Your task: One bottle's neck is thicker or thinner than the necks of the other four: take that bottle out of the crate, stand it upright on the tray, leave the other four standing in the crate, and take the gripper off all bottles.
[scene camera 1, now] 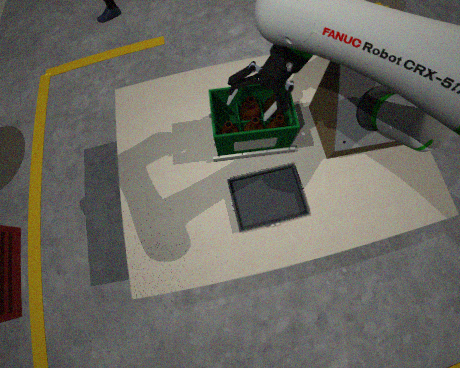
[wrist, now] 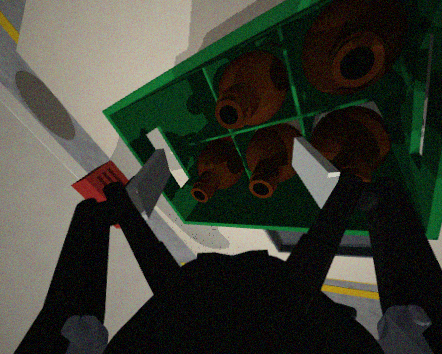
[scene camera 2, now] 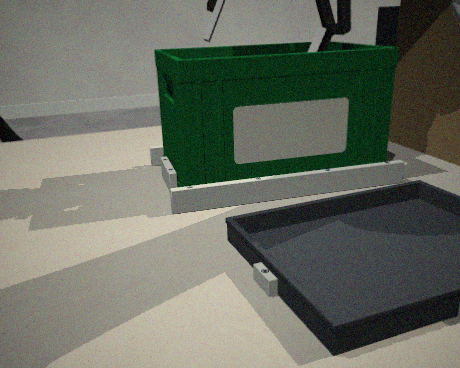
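Pixels of known places: gripper, between the fingertips: (scene camera 1: 247, 109) (wrist: 228, 156); arm's base, origin of its link: (scene camera 1: 375, 108).
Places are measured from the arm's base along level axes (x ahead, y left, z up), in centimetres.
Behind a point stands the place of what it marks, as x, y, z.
Note:
The green crate (scene camera 1: 225, 144) {51.9, -3.5, -6.1} (scene camera 2: 200, 125) {53.1, -3.6, -7.3} (wrist: 150, 86) {44.1, -20.8, 0.0} stands upright. In the wrist view it holds a back middle bottle (wrist: 265, 82) {37.0, -15.7, -5.5}, a back right bottle (wrist: 317, 55) {32.5, -15.6, -5.2}, a front left bottle (wrist: 222, 165) {47.0, -8.9, -5.6}, a front middle bottle (wrist: 270, 152) {39.6, -8.9, -5.1} and a front right bottle (wrist: 367, 132) {30.7, -7.6, -5.8}, all brown. The back left compartment is empty. The back right bottle's neck looks widest, but it also looks nearest the camera. My gripper (scene camera 1: 250, 105) {42.1, -11.6, -1.4} (scene camera 2: 261, 44) {42.1, -11.6, -1.4} (wrist: 228, 156) {42.1, -11.6, -1.4} is open over the crate; its right finger dips behind the crate's front rim and partly hides the front right bottle. The dark tray (scene camera 1: 270, 200) {41.3, 17.1, -17.0} (scene camera 2: 370, 270) {46.0, 17.9, -16.9} is empty.
Pale rails (scene camera 1: 255, 154) {41.6, -0.8, -15.1} (scene camera 2: 290, 181) {42.5, -0.9, -15.2} edge the crate's base. The tray lies in front of the crate. A brown-sided pedestal (scene camera 1: 322, 110) {13.6, -8.3, -8.1} stands right of the crate. A red object (scene camera 1: 10, 275) (wrist: 102, 180) stands on the floor off the table.

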